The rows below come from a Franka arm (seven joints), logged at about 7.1 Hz.
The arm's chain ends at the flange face. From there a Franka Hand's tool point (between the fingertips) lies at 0.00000 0.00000 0.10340 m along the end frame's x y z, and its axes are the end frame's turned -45 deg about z.
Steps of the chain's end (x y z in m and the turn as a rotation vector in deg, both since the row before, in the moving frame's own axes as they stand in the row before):
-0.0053 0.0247 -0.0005 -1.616 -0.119 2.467
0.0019 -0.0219 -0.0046 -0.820 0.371 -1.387
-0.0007 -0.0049 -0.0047 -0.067 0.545 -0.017
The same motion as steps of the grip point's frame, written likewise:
-0.0235 0.0156 -0.0005 -1.059 -1.227 2.467
0.0163 -0.0126 -0.0046 -0.842 -0.317 -1.387
0.0036 -0.0032 -0.0047 -0.433 0.338 -0.017

